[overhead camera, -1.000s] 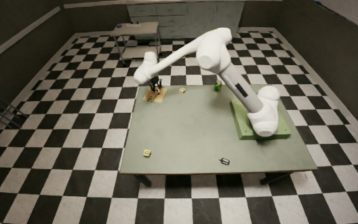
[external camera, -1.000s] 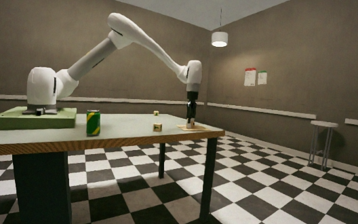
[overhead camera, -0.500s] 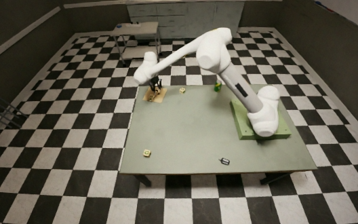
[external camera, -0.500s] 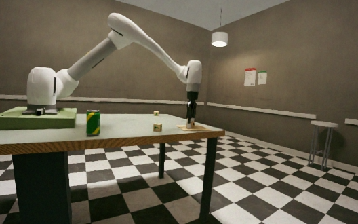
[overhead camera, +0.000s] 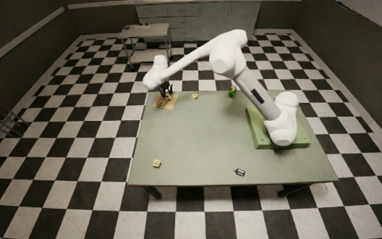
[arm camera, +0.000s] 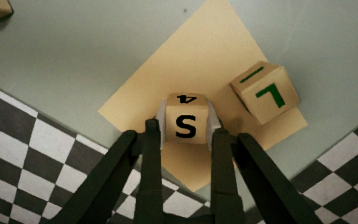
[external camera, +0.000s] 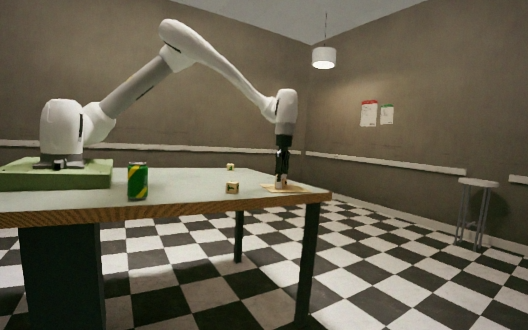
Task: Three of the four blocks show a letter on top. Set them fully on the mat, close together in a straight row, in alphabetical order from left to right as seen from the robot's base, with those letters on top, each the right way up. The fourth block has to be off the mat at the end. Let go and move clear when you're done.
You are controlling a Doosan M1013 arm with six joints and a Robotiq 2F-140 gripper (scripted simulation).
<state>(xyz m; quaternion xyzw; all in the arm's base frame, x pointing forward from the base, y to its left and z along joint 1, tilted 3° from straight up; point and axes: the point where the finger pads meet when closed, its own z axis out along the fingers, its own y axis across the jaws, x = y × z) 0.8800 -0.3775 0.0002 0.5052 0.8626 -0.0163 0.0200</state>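
Now: hand 3 cm short of the tan mat and 3 cm above it. The rest, counted from my hand: black object 74 cm to the left, 49 cm behind, 2 cm below; yellow can 62 cm behind, 3 cm above, 1 cm to the left.
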